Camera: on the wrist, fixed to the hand. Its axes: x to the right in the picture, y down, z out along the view.
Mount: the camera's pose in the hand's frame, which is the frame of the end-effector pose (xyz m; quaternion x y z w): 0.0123 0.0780 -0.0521 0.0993 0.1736 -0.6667 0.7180
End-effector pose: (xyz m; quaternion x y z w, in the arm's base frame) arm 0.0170 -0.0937 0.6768 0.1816 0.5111 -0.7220 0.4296
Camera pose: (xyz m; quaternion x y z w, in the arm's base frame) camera 0.0637 -0.0609 0.6013 0.0424 -0.4909 0.8240 0.2797
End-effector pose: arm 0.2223 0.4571 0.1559 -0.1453 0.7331 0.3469 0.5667
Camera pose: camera 0.1331 0.4802 0.1774 -0.5970 0.5623 -0.2268 0.5253
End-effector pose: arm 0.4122 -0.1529 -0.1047 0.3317 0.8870 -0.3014 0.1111
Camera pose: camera 0.4542 -0.0681 -0.1042 0.2898 -0.8474 0.3210 0.3081
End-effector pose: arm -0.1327 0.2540 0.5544 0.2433 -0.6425 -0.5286 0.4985
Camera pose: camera -0.0739 0.2461 0.6281 0.7443 -0.2651 -0.6059 0.0929
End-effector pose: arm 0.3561 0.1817 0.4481 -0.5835 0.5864 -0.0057 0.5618
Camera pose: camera 0.2724 0.1643 0.4076 -0.7531 0.1290 -0.5382 0.3557
